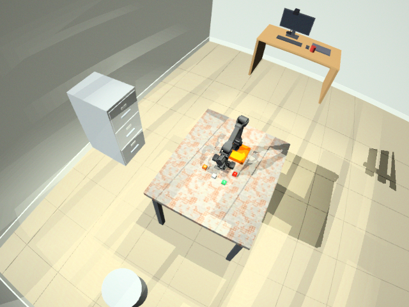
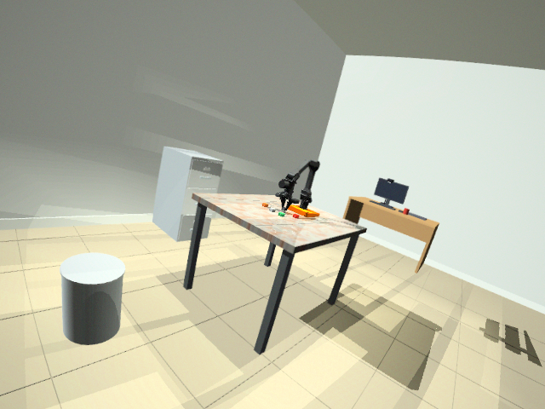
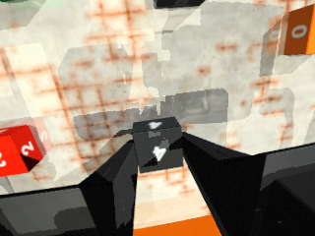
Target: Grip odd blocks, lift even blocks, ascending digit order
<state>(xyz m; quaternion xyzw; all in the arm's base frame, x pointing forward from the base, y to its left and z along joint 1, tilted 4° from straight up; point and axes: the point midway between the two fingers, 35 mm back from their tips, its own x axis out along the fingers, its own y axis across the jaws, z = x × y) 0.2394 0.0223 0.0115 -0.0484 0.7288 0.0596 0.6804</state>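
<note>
Now: gripper tip 11 cm short of the green block, 9 cm to the right of it and 1 cm above it. The rest, counted from my gripper tip: orange block: 12 cm to the right, 8 cm ahead, 1 cm below; then black block: right at my gripper tip; then red block: 12 cm to the left, 1 cm below, 1 cm behind.
</note>
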